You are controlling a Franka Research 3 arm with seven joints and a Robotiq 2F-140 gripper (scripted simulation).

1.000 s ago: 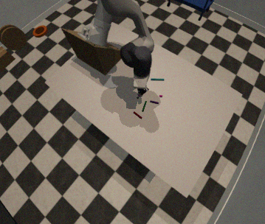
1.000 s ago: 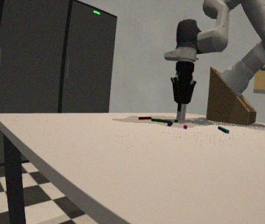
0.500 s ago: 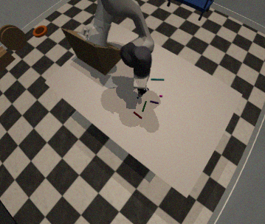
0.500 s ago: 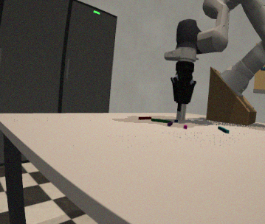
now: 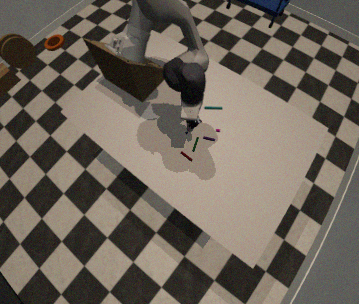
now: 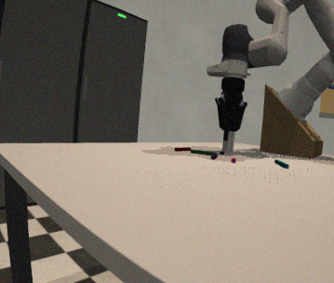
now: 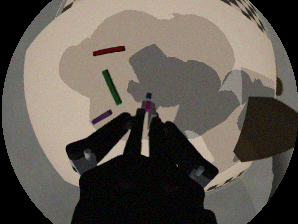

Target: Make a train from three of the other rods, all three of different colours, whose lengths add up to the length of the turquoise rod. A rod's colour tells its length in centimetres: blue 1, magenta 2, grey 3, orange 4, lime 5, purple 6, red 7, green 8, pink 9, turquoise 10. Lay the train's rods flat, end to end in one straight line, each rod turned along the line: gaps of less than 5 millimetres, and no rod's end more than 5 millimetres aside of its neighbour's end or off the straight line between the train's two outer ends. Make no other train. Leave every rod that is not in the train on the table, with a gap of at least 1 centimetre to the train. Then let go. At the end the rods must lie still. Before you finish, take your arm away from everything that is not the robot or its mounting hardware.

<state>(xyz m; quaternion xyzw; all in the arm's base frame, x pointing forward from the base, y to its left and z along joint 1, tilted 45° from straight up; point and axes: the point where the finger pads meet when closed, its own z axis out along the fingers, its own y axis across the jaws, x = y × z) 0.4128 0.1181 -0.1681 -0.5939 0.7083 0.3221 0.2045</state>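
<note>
Right now the blue rod is 4 cm below my hand and 2 cm to the right of it. From my hand the other things lie so: purple rod: 11 cm ahead, 4 cm below, 3 cm to the left; red rod: 12 cm to the right, 8 cm ahead, 4 cm below; green rod: 7 cm ahead, 4 cm to the right, 4 cm below.
</note>
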